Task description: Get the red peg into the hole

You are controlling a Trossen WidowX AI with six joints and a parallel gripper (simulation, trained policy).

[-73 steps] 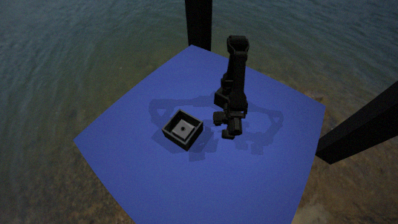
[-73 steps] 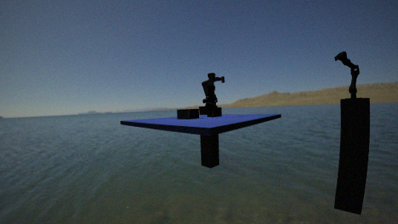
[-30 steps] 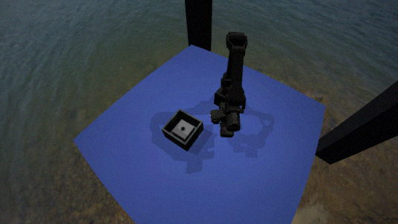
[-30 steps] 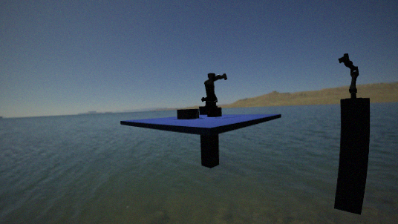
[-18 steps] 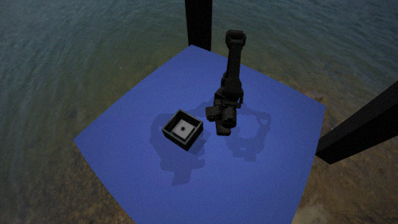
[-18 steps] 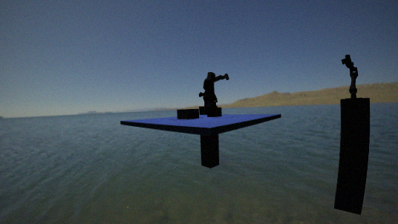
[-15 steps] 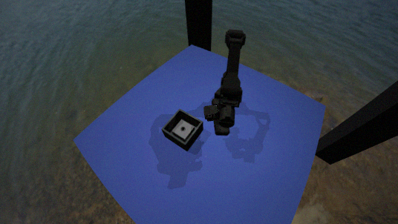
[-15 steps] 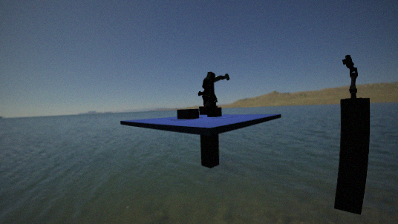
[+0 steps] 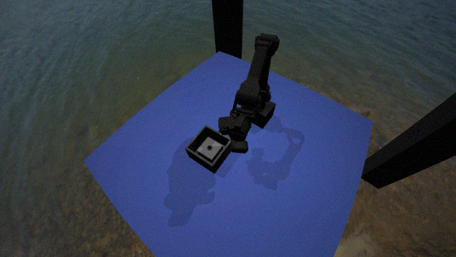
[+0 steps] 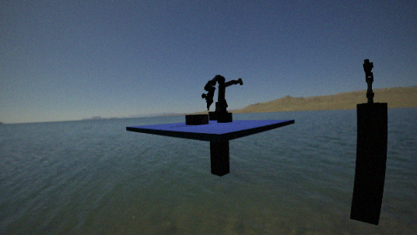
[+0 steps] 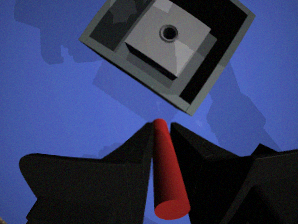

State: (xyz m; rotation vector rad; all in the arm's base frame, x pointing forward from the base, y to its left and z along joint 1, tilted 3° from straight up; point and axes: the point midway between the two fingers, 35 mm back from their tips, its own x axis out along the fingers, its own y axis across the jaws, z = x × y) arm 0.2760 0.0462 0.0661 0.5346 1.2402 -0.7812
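Now: the grey plate 60 mm ahead of my gripper tip, 100 mm to the right of it and 110 mm below it. Also, from my gripper tip: red peg (10 mm behind, 10 mm to the left, 20 mm above); dark box (60 mm ahead, 100 mm to the right, 120 mm below).
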